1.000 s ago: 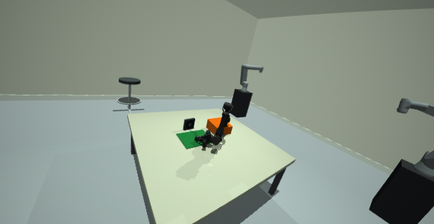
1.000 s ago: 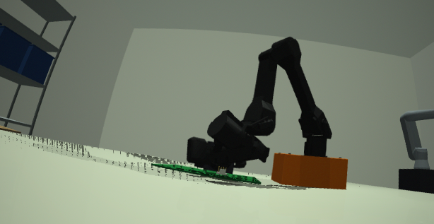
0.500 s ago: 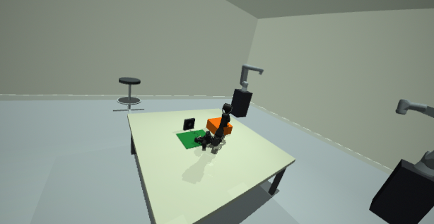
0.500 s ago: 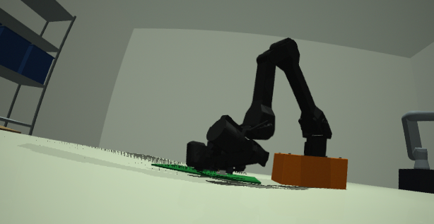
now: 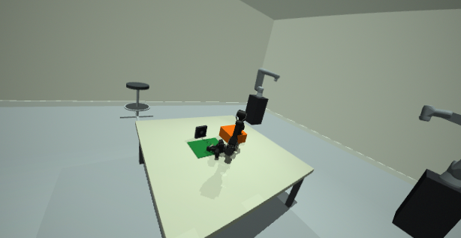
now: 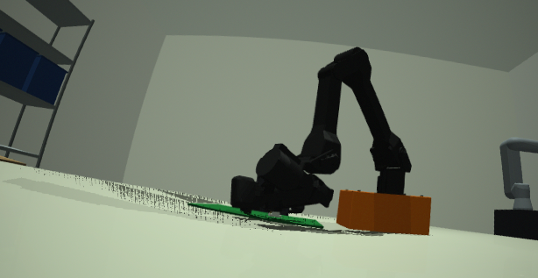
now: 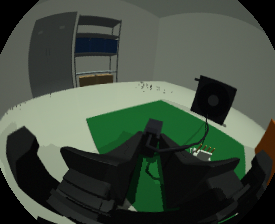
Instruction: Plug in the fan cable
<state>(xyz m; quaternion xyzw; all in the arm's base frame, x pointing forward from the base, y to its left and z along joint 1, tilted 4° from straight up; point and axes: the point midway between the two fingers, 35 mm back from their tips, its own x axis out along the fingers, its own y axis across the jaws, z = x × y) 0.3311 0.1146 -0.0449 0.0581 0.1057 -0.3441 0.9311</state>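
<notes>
Right now my gripper tip is 1 cm above the fan cable plug. Round my gripper tip: black fan (24 cm to the right, 2 cm behind, 2 cm above); then green board (7 cm to the right, 5 cm below, 2 cm behind).
</notes>
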